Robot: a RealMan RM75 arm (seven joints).
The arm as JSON. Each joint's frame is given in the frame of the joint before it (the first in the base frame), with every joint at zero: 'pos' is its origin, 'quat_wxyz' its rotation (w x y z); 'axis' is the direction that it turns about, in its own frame. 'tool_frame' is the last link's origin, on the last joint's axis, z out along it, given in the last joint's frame.
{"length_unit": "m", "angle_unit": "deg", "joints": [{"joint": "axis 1", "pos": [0.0, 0.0, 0.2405], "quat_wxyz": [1.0, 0.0, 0.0, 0.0], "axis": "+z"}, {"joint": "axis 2", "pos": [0.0, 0.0, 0.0], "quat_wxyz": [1.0, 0.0, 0.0, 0.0], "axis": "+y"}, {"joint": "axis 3", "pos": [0.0, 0.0, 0.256], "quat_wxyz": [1.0, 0.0, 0.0, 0.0], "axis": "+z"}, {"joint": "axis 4", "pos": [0.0, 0.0, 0.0], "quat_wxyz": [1.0, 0.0, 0.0, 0.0], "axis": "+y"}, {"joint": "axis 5", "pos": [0.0, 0.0, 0.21], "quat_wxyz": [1.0, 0.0, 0.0, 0.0], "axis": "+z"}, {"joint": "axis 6", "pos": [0.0, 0.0, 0.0], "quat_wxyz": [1.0, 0.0, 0.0, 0.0], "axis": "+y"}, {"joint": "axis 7", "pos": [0.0, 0.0, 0.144], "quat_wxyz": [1.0, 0.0, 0.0, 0.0], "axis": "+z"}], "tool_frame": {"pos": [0.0, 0.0, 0.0], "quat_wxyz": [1.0, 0.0, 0.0, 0.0]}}
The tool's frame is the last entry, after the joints.
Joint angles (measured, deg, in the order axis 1, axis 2, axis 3, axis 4, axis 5, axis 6, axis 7), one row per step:
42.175 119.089 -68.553 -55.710 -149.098 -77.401 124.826
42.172 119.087 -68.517 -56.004 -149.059 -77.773 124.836
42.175 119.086 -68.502 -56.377 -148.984 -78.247 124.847
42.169 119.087 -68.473 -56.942 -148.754 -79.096 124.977
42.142 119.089 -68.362 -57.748 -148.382 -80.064 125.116
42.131 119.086 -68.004 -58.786 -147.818 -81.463 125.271
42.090 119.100 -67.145 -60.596 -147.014 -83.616 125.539
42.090 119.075 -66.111 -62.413 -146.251 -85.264 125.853
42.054 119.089 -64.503 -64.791 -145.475 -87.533 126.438
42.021 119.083 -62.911 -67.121 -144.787 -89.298 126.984
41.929 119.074 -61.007 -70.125 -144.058 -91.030 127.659
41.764 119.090 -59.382 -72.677 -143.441 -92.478 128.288
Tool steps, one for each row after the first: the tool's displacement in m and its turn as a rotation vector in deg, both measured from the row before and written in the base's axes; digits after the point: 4 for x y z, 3 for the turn. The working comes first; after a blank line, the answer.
Tool pose at each row, in the base's axes (x y z in m, rotation vector in deg; the steps are taken from these numbers as rounded here):
0.2116 0.3925 -0.0152 -153.955 40.725 -26.021
0.2107 0.3922 -0.0146 -154.125 40.651 -26.003
0.2093 0.3918 -0.0139 -154.372 40.525 -25.976
0.2072 0.3908 -0.0131 -154.841 40.595 -25.836
0.2041 0.3899 -0.0117 -155.339 40.598 -25.392
0.2001 0.3886 -0.0095 -156.048 40.786 -24.610
0.1937 0.3870 -0.0047 -156.890 41.090 -23.102
0.1873 0.3869 0.0011 -157.193 41.204 -21.216
0.1802 0.3862 0.0094 -157.366 41.772 -18.865
0.1736 0.3863 0.0182 -157.100 41.996 -16.464
0.1659 0.3868 0.0298 -156.273 41.863 -13.534
0.1603 0.3864 0.0397 -155.464 41.877 -11.133

-0.0009 -0.0003 0.0006 -0.143 0.054 0.060
-0.0014 -0.0004 0.0007 -0.206 0.076 0.100
-0.0021 -0.0010 0.0008 -0.396 0.251 -0.013
-0.0031 -0.0009 0.0014 -0.323 0.438 0.074
-0.0040 -0.0013 0.0022 -0.437 0.744 -0.004
-0.0064 -0.0016 0.0048 -0.365 1.255 0.008
-0.0064 -0.0001 0.0058 0.250 1.293 0.153
-0.0071 -0.0007 0.0083 0.419 1.621 -0.118
-0.0066 0.0001 0.0088 0.860 1.479 0.086
-0.0077 0.0005 0.0116 1.544 1.619 0.335
-0.0056 -0.0004 0.0099 1.340 1.335 0.176

